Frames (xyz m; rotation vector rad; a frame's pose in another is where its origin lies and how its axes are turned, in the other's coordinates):
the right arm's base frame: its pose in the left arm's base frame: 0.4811 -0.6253 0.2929 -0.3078 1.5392 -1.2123
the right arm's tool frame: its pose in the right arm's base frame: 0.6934 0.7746 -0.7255 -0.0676 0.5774 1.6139
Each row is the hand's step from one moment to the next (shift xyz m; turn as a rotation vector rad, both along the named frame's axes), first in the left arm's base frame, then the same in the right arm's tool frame.
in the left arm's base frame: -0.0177 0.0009 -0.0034 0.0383 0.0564 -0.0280
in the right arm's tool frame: 0.0014 -0.0124 -0.0130 0.0630 0.0358 0.0133
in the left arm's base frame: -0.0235 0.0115 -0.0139 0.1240 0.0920 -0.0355
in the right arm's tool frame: 0.0157 -0.0168 -0.0187 0.1015 0.1023 0.0659
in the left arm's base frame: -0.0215 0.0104 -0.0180 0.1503 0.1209 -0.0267
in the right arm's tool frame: 0.0180 -0.0186 -0.0150 0.1181 0.1386 0.0690
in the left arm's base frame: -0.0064 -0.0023 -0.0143 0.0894 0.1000 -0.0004
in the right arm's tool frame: 0.0078 -0.0137 0.0016 0.0792 0.1061 0.0214
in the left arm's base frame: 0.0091 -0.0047 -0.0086 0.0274 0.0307 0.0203
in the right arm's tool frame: 0.0036 -0.0020 0.0127 0.0100 0.0448 -0.0013
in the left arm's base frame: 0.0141 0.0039 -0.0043 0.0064 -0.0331 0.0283
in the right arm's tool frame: 0.0071 0.0081 0.0108 -0.0426 0.0038 0.0103
